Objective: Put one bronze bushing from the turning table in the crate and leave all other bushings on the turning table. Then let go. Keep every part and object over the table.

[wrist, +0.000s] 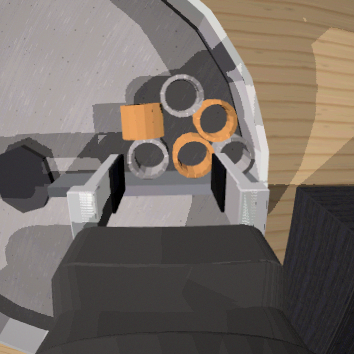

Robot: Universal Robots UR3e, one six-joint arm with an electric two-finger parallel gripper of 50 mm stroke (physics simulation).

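Places are measured from the arm's base along level axes (x ahead, y left, z up), in metres.
Pixels of known places: gripper, fingertip midpoint: (167, 171).
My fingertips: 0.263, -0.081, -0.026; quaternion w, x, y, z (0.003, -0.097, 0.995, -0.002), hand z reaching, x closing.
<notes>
For each thing: its top centre in the pictures, then the offset to it from my fingertips, as dx, dy, dz. "pt": a spot on its surface instead. Level surfaces: height alone.
- grey turning table, top centre: (20, 180) +0.128, +0.052, -0.071
- second bronze bushing, top centre: (193, 157) -0.020, +0.000, -0.053
- third bronze bushing, top centre: (216, 120) -0.031, -0.031, -0.053
- dark many-sided post, surface spot: (22, 175) pt +0.126, +0.047, -0.071
- grey bar, surface spot: (165, 189) pt -0.003, +0.024, -0.038
- wooden table, surface height: dz -0.132
The gripper (167, 159) is open and empty in the wrist view, above the bushing group on the grey turning table (65, 60). One bronze bushing (142, 121) shows its curved side, left of the others. A second bronze bushing (194, 171) shows its round opening, between the fingertips and nearer the right one. A third bronze bushing (215, 136) is behind it to the right, near the rim. Grey bushings are at the back (163, 96), near the left fingertip (130, 159) and at the right (250, 157), the last partly hidden by the right finger. I cannot clearly identify the crate.
A dark box-like object with grained sides (322, 250) stands beyond the turning table at the lower right. A dark many-sided post (22, 175) is at the left. A grey bar (165, 189) runs rightward from near it, passing beneath the fingers. The wooden table (285, 100) shows at the right.
</notes>
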